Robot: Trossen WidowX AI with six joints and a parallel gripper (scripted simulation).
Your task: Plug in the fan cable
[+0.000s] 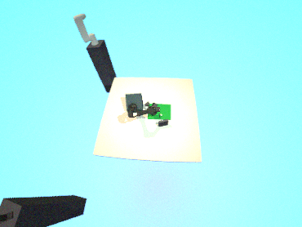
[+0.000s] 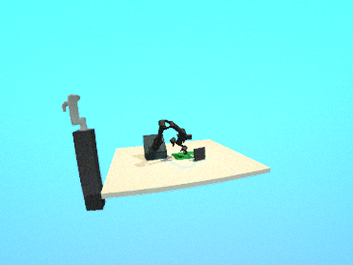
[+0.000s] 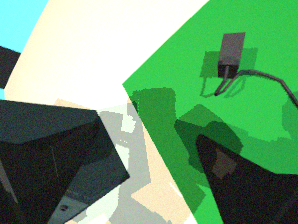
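My gripper tip is 100 mm short of the fan cable plug, 30 mm to the right of it and 50 mm above it. Round my gripper tip: four-pin fan header 140 mm ahead, 50 mm to the right, 70 mm below; green board 120 mm ahead, 90 mm below; dark fan 170 mm ahead, 190 mm to the right, 10 mm below.
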